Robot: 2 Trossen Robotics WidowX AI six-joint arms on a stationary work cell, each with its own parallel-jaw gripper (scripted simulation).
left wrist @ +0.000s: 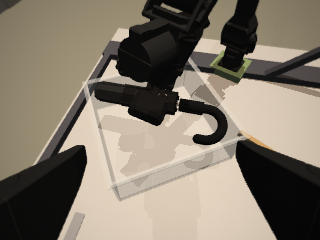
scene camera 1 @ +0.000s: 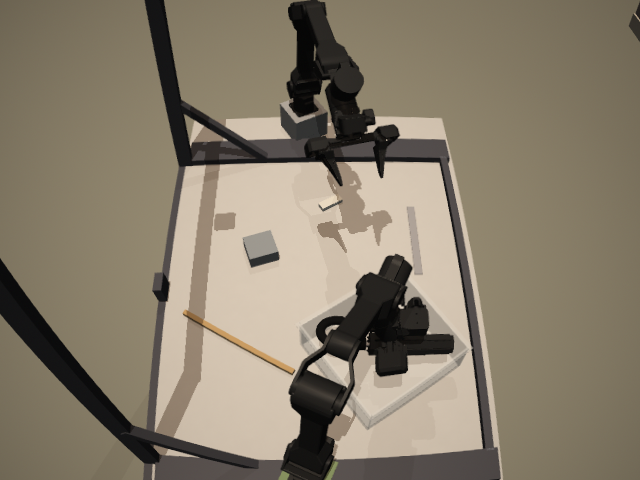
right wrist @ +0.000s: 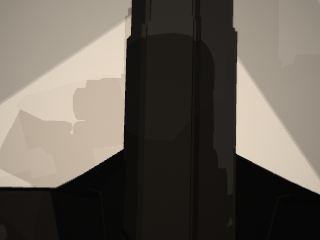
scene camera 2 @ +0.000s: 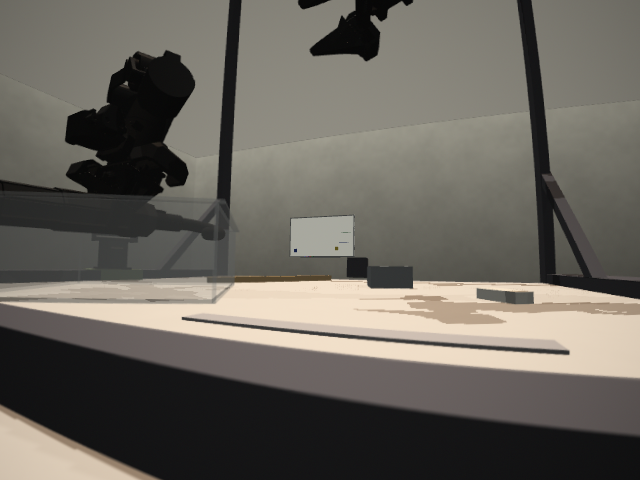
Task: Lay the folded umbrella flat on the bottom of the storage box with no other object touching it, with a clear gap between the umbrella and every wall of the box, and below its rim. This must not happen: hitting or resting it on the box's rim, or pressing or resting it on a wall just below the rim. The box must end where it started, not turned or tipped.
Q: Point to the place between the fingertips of my right gripper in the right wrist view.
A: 176,154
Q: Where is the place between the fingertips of my left gripper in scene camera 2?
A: At 306,31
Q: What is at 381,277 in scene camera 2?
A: A grey block.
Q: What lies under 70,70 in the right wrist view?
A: A clear storage box.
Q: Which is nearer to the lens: the clear storage box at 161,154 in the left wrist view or the black umbrella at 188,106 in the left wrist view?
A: The black umbrella.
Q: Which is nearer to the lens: the clear storage box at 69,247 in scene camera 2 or the grey strip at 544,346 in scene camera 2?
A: The grey strip.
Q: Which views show the clear storage box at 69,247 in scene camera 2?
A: The left wrist view, scene camera 1, the right wrist view and scene camera 2: all of them.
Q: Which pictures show my left gripper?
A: The left wrist view, scene camera 1 and scene camera 2 only.
